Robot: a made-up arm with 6 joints. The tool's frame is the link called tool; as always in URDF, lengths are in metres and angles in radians. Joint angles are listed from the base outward.
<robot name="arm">
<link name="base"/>
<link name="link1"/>
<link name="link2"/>
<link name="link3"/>
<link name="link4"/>
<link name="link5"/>
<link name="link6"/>
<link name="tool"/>
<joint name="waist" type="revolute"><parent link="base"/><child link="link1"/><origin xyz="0 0 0.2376" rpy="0 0 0"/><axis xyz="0 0 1"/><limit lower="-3.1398" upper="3.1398"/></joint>
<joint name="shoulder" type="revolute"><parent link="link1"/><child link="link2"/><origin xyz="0 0 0" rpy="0 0 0"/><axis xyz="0 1 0"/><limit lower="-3.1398" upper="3.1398"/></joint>
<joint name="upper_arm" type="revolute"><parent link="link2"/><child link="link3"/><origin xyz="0 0 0.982" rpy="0 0 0"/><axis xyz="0 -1 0"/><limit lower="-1.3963" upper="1.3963"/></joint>
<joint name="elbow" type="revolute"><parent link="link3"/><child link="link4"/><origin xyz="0 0 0" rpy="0 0 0"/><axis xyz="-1 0 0"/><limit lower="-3.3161" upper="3.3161"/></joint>
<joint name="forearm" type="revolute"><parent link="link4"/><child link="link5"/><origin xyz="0.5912 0 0" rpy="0 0 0"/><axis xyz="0 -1 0"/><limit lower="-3.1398" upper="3.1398"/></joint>
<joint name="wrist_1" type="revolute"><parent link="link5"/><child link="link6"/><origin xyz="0 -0.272 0" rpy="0 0 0"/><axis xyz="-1 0 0"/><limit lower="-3.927" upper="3.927"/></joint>
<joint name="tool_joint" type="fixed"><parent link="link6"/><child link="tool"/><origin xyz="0 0 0" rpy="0 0 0"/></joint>
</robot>
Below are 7 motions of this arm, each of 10 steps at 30 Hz.
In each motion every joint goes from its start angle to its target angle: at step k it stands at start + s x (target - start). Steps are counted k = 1, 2, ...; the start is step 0. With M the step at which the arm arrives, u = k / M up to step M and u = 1 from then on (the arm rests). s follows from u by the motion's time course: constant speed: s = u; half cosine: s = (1 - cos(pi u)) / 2; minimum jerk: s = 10 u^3 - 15 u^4 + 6 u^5.
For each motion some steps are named. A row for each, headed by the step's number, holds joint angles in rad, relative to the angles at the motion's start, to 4 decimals.
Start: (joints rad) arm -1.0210 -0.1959 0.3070 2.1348 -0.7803 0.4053
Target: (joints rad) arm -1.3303 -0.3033 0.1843 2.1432 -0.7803 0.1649
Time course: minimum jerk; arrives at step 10
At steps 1, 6, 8, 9, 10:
1: -0.0026 -0.0009 -0.0011 0.0001 0.0000 -0.0021
6: -0.2111 -0.0733 -0.0838 0.0057 0.0000 -0.1641
8: -0.2914 -0.1012 -0.1156 0.0079 0.0000 -0.2265
9: -0.3067 -0.1065 -0.1216 0.0083 0.0000 -0.2383
10: -0.3093 -0.1074 -0.1227 0.0084 0.0000 -0.2404

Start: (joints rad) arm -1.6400 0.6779 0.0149 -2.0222 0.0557 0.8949
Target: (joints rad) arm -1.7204 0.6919 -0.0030 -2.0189 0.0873 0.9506
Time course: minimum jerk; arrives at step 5
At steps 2, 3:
2: -0.0255 0.0044 -0.0057 0.0010 0.0100 0.0177
3: -0.0549 0.0096 -0.0122 0.0023 0.0216 0.0380

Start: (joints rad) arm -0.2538 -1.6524 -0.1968 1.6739 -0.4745 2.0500
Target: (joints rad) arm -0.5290 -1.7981 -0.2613 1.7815 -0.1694 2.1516
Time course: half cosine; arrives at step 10
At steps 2, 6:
2: -0.0263 -0.0139 -0.0062 0.0103 0.0291 0.0097
6: -0.1801 -0.0954 -0.0422 0.0704 0.1997 0.0665

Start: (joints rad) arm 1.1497 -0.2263 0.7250 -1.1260 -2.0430 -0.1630
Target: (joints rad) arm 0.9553 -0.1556 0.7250 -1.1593 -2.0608 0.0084
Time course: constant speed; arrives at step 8
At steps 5, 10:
5: -0.1215 0.0442 0.0000 -0.0208 -0.0111 0.1071
10: -0.1944 0.0707 0.0000 -0.0333 -0.0178 0.1714

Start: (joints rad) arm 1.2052 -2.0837 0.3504 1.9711 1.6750 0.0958
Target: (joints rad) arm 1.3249 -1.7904 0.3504 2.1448 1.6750 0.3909
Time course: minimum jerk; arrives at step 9
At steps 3, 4, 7, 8, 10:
3: 0.0251 0.0616 0.0000 0.0365 0.0000 0.0619
4: 0.0475 0.1163 0.0000 0.0689 0.0000 0.1171
7: 0.1106 0.2709 0.0000 0.1604 0.0000 0.2726
8: 0.1183 0.2899 0.0000 0.1717 0.0000 0.2917
10: 0.1197 0.2933 0.0000 0.1737 0.0000 0.2951

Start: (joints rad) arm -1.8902 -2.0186 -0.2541 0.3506 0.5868 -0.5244
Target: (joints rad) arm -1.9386 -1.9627 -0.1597 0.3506 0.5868 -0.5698
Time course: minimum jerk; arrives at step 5
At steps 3, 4, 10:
3: -0.0330 0.0382 0.0644 0.0000 0.0000 -0.0310
4: -0.0456 0.0527 0.0889 0.0000 0.0000 -0.0428
10: -0.0484 0.0559 0.0944 0.0000 0.0000 -0.0454

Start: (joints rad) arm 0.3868 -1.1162 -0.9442 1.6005 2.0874 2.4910
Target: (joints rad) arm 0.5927 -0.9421 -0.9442 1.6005 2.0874 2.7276
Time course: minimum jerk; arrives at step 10
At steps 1, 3, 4, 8, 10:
1: 0.0018 0.0015 0.0000 0.0000 0.0000 0.0020
3: 0.0336 0.0284 0.0000 0.0000 0.0000 0.0386
4: 0.0654 0.0553 0.0000 0.0000 0.0000 0.0751
8: 0.1940 0.1640 0.0000 0.0000 0.0000 0.2229
10: 0.2059 0.1741 0.0000 0.0000 0.0000 0.2366

